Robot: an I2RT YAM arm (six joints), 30 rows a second.
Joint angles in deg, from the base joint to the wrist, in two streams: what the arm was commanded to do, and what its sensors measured. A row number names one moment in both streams.
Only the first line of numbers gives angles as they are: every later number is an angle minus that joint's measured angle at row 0.
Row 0, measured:
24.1, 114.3, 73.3, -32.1, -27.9, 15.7
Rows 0 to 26, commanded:
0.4, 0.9, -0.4, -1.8, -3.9, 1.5
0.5, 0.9, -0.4, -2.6, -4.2, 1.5
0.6, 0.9, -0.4, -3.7, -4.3, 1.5
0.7, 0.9, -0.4, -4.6, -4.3, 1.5
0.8, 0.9, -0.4, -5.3, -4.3, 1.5
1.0, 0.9, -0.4, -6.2, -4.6, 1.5
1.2, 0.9, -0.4, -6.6, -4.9, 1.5
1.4, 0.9, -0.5, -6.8, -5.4, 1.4
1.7, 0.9, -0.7, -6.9, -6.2, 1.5
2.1, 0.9, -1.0, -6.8, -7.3, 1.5
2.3, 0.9, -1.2, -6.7, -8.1, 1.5
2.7, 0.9, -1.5, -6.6, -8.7, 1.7
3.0, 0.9, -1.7, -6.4, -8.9, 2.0
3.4, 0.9, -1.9, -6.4, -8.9, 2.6
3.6, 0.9, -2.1, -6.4, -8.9, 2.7
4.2, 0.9, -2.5, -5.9, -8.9, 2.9
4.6, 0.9, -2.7, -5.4, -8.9, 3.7
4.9, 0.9, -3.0, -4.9, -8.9, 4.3
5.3, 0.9, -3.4, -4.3, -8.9, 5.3
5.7, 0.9, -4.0, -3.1, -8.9, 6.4
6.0, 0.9, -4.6, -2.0, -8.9, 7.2
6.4, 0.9, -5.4, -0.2, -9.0, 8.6
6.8, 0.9, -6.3, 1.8, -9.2, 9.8
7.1, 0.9, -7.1, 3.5, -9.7, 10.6
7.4, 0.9, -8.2, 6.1, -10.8, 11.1
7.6, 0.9, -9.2, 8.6, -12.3, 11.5
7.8, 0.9, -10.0, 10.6, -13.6, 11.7
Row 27, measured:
6.6, 0.0, -6.5, 7.4, -11.1, 8.4
